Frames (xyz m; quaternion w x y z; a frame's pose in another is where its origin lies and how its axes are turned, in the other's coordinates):
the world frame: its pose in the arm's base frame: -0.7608 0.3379 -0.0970 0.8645 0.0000 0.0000 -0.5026
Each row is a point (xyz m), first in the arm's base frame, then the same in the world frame.
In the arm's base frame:
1: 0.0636 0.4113 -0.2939
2: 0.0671 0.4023 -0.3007
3: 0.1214 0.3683 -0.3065
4: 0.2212 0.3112 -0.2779
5: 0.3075 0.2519 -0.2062
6: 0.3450 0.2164 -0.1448
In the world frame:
1: 0.3441 0.7527 -0.1969
2: 0.3537 0.7513 -0.2037
3: 0.4101 0.7817 -0.2095
4: 0.5091 0.8402 -0.1809
5: 0.6033 0.8858 -0.1092
6: 0.6527 0.9009 -0.0478

